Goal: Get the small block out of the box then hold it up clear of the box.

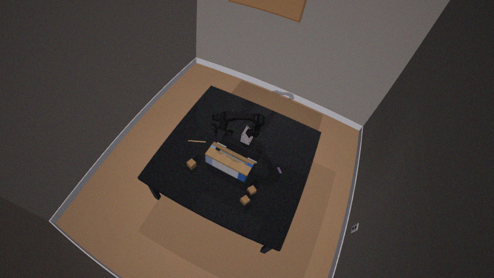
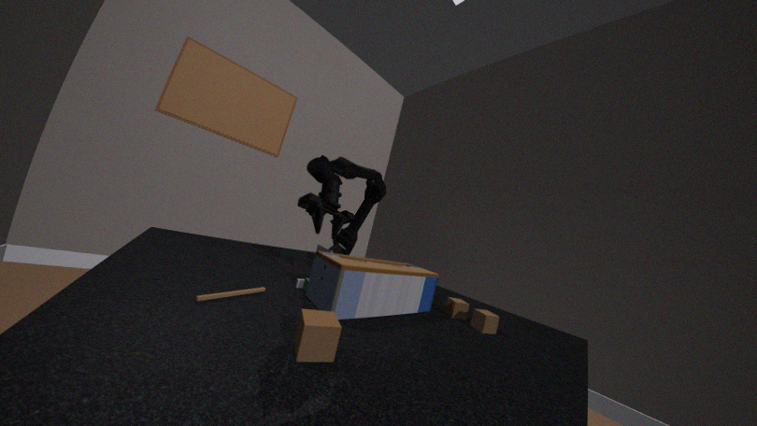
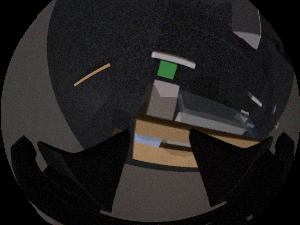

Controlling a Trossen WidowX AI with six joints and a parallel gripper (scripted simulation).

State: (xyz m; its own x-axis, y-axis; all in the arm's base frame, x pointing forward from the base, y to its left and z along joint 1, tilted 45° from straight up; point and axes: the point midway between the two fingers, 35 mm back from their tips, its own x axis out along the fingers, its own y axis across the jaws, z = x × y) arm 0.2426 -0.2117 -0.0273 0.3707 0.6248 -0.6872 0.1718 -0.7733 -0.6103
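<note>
Right now my gripper tip is 2 cm past the green block and 15 cm above it. Also, from my gripper tip: wooden stick 3 cm ahead, 21 cm to the right, 17 cm below; then box 6 cm ahead, 16 cm to the left, 11 cm below; then tan cube 26 cm ahead, 11 cm to the right, 14 cm below.
</note>
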